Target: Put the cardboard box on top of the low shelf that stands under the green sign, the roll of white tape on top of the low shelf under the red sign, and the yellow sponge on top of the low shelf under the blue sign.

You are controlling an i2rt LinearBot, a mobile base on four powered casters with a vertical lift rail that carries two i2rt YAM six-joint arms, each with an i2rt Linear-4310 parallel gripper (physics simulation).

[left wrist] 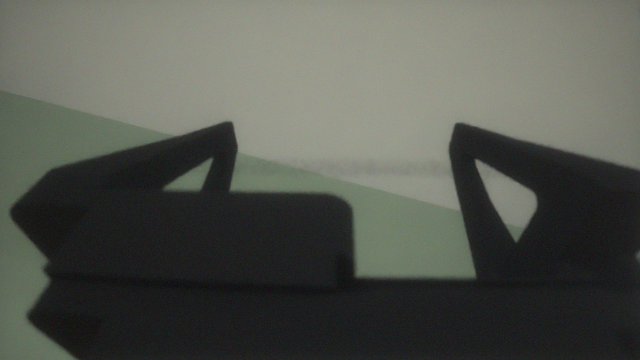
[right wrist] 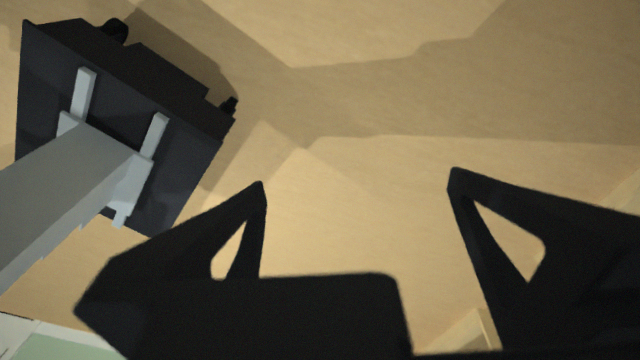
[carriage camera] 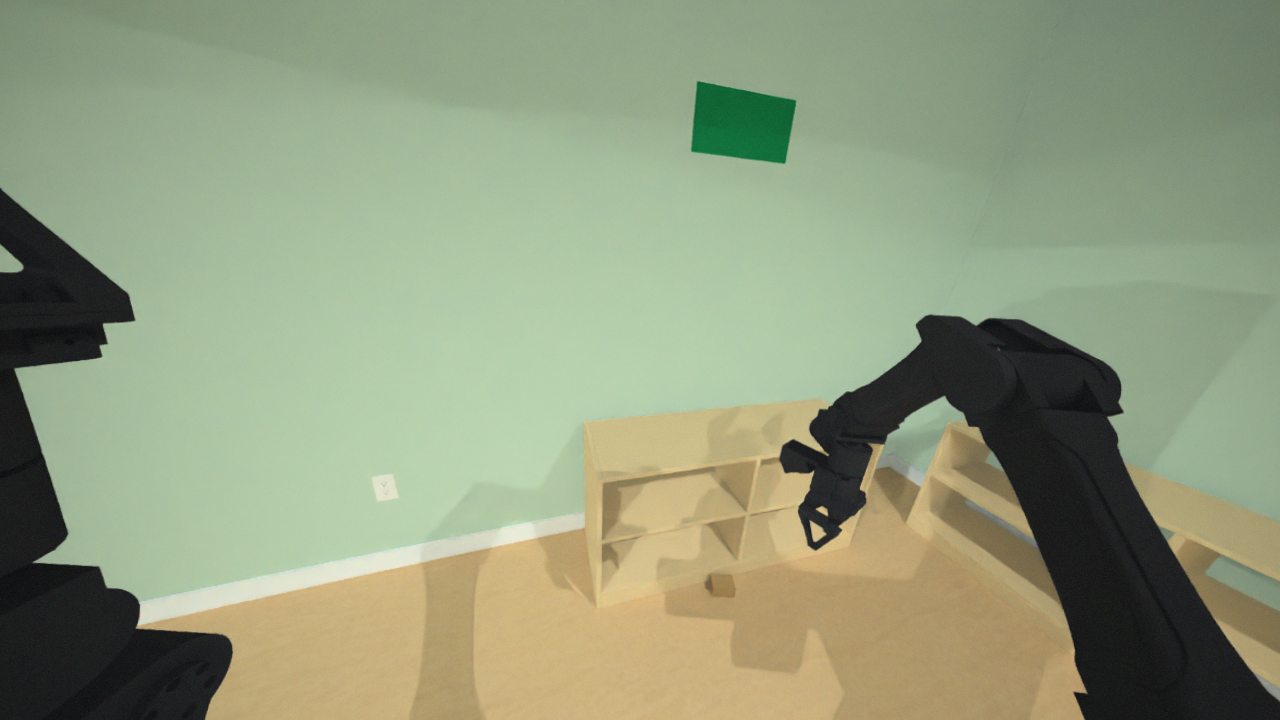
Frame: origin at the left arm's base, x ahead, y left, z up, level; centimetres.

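Where they show: left gripper, fingertip midpoint: (left wrist: 342, 134); right gripper, fingertip midpoint: (right wrist: 355, 184) (carriage camera: 822, 536).
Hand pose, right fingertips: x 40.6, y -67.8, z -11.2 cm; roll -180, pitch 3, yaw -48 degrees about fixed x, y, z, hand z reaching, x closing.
Things, the pixels of their centre, and the offset from my right fingertips. Level surfaces: height alone.
- small brown cardboard box, body centre: (carriage camera: 721, 585) dx +49.1, dy +0.0, dz -80.8 cm
- low shelf, its level: dz -22.3 cm
- green sign, body centre: (carriage camera: 744, 125) dx +96.4, dy +6.1, dz +91.7 cm
- wall outlet, body centre: (carriage camera: 385, 487) dx +49.4, dy +133.8, dz -43.3 cm
A small brown cardboard box (carriage camera: 721, 585) lies on the floor close to the front of the low shelf (carriage camera: 640, 447) under the green sign (carriage camera: 742, 122). My right gripper (carriage camera: 816, 540) (right wrist: 355, 184) is open and empty. In the carriage view it points down in front of the shelf's right part, to the right of the box and above it in the picture. My left gripper (left wrist: 342, 134) is open and empty, raised high, and partly shows at the carriage view's left edge. The white tape, yellow sponge, red sign and blue sign do not show.
A second low shelf (carriage camera: 1208, 516) stands along the right wall, partly hidden by my right arm. A wall outlet (carriage camera: 384, 487) is left of the first shelf. The right wrist view shows my dark base (right wrist: 185, 165) and grey lift column (right wrist: 65, 165) at left.
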